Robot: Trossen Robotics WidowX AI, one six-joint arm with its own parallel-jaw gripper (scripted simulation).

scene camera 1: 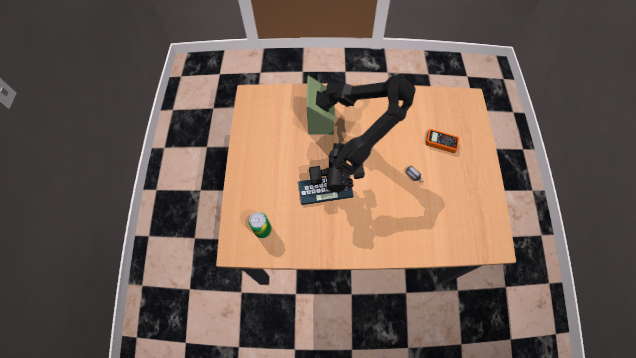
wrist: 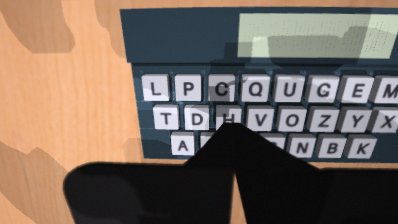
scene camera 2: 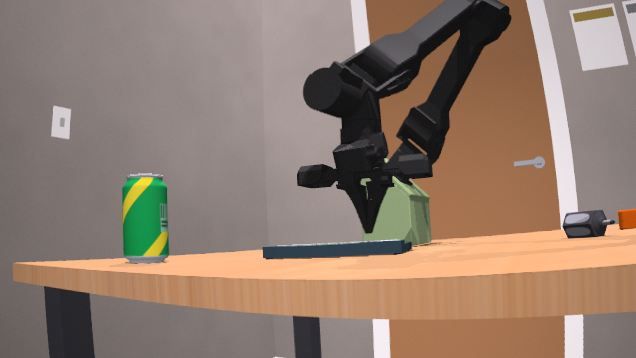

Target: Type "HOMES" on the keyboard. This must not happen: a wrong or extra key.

Labels:
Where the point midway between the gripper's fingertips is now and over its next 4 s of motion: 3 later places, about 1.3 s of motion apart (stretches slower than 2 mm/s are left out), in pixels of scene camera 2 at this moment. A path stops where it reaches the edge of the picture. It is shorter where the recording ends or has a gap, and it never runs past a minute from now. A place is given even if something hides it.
The gripper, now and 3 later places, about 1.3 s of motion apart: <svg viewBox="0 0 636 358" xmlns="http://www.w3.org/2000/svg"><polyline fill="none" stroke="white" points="368,233 348,224 345,241 307,239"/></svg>

